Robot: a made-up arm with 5 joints.
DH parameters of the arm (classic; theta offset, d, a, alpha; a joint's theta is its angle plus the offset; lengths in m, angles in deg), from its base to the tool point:
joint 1: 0 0.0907 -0.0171 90
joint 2: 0 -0.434 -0.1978 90
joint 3: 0 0.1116 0.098 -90
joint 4: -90 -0.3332 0.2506 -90
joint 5: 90 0.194 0.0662 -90
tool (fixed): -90 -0.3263 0 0
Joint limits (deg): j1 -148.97..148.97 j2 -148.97..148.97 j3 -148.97..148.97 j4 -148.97..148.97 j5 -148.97..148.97
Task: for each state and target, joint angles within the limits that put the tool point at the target. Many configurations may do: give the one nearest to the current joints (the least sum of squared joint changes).
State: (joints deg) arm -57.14 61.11 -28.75 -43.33 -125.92
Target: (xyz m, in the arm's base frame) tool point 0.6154 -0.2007 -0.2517
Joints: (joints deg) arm -71.45 62.84 -39.59 -26.44 -83.36
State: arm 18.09 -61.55 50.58 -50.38 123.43
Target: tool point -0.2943 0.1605 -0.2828
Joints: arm 31.21 -77.38 77.07 -49.66 141.70
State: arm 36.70 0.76 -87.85 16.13 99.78
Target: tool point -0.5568 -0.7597 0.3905
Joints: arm 76.71 -27.20 -121.99 22.24 107.25
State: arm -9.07 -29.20 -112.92 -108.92 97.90
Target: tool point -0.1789 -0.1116 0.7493
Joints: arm 8.81 -81.59 -117.87 -131.43 75.21
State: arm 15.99 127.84 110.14 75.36 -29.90
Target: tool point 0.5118 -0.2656 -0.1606
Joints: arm -4.70 133.73 140.51 60.95 -21.39
